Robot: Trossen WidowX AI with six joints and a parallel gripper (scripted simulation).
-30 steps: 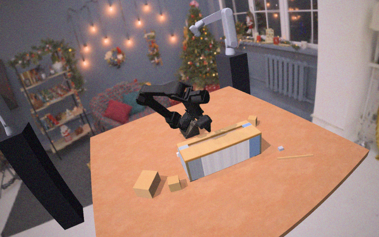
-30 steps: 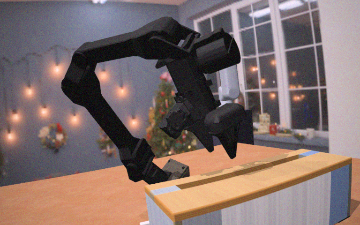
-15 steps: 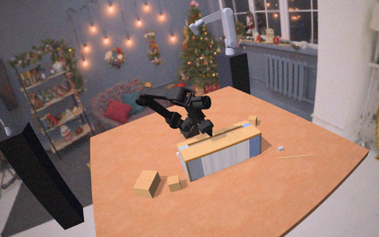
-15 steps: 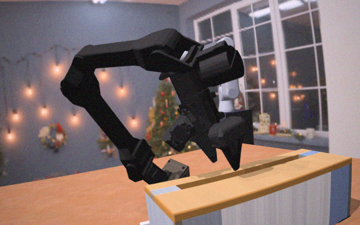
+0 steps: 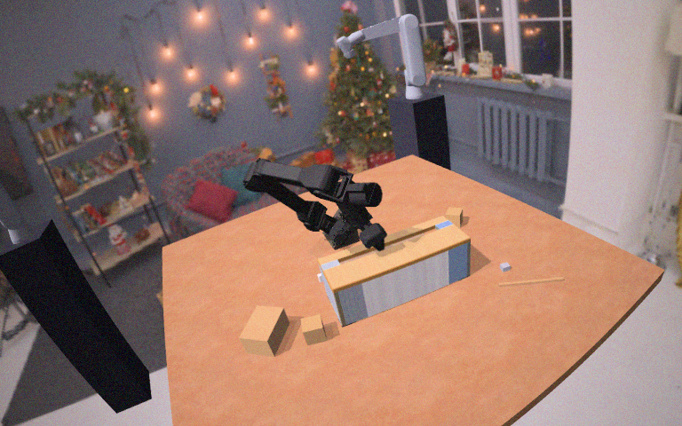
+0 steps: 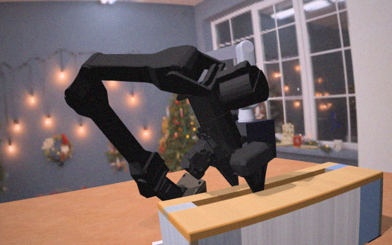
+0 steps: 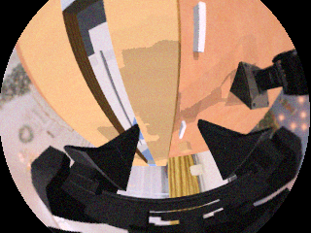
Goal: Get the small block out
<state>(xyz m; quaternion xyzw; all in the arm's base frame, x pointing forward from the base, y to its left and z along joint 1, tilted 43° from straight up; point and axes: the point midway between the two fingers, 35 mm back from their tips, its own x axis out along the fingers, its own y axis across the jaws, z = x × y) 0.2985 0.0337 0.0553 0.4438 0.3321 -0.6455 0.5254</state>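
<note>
The box is 40 mm ahead of my gripper tip, 20 mm to the left of it and 50 mm below it. Round my gripper tip: large tan block: 30 mm ahead, 370 mm to the right, 80 mm below; thin wooden stick: 330 mm ahead, 280 mm to the left, 110 mm below.
</note>
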